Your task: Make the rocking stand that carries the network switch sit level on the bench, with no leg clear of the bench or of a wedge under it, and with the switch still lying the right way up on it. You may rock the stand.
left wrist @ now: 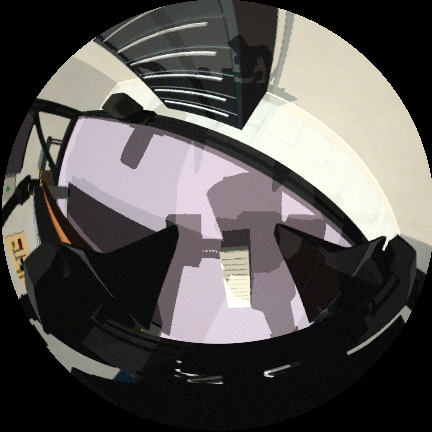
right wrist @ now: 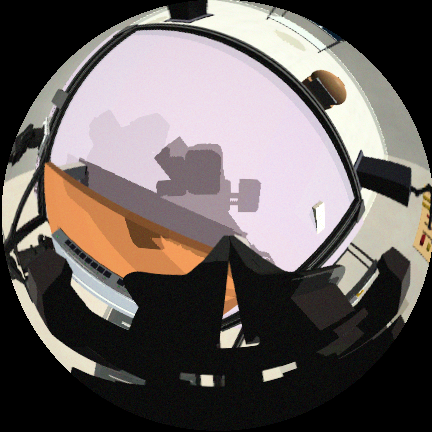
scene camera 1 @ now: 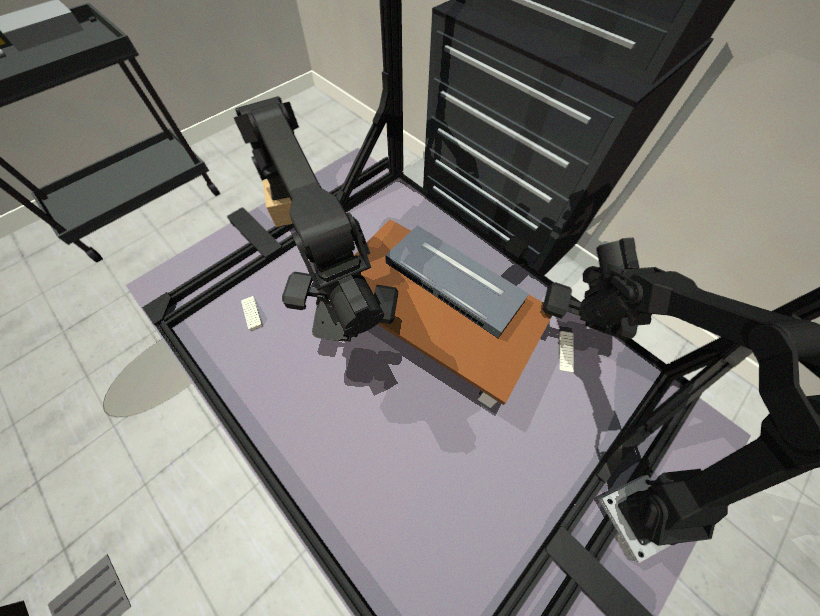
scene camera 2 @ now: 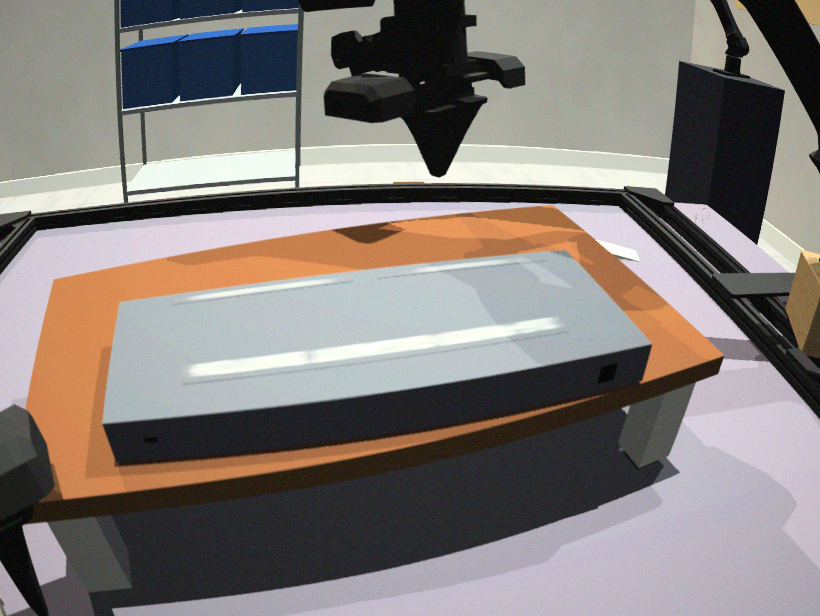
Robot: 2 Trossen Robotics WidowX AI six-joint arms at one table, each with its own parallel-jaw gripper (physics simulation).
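Places are measured from the left arm's base along level axes (x ahead, y left, z up), in metres.
Pixels of known places: left gripper, between the fingertips: (left wrist: 226, 229) (scene camera 1: 568, 317); right gripper, between the fingertips: (right wrist: 227, 240) (scene camera 2: 438, 175); left arm's base, origin of its link: (left wrist: 284, 370) (scene camera 1: 644, 516); right arm's base, origin of its link: (scene camera 1: 284, 189).
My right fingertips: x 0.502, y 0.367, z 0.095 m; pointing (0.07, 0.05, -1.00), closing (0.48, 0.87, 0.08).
Note:
For each thing: its top centre in the pictures, then the offset to it from my right fingertips. Level surfaces: height alone.
- grey network switch, centre of its top: (scene camera 2: 368, 315) (scene camera 1: 455, 273) (right wrist: 105, 298) 0.016 m ahead, 0.239 m right, 0.002 m up
- ribbed cream wedge, centre of its top: (left wrist: 236, 286) (scene camera 1: 567, 349) 0.190 m back, 0.432 m right, 0.118 m down
- lilac bench top, height of its surface: 0.130 m down
The grey network switch (scene camera 1: 457, 278) (scene camera 2: 371, 331) lies flat, right way up, on the orange stand (scene camera 1: 430, 331) (scene camera 2: 232, 265) (right wrist: 165, 260). Whether each leg touches the bench is unclear; the far legs are hidden in scene camera 2. One ribbed cream wedge (scene camera 1: 566, 351) (left wrist: 236, 280) lies loose, right of the stand in scene camera 1; another wedge (scene camera 1: 250, 312) (right wrist: 319, 217) lies loose to its left. My left gripper (left wrist: 226, 229) is open and empty above the bench, with the first wedge showing between its fingers. My right gripper (scene camera 2: 438, 173) (right wrist: 227, 240) is shut and empty, raised beside the stand's long edge.
A black frame (scene camera 1: 235, 424) (scene camera 2: 331, 194) runs around the lilac bench top (scene camera 1: 397, 497). A dark drawer cabinet (scene camera 1: 523, 132) stands behind the bench in scene camera 1. A wooden block (scene camera 1: 278, 210) (scene camera 2: 805, 305) is beside the right arm's base, outside the frame.

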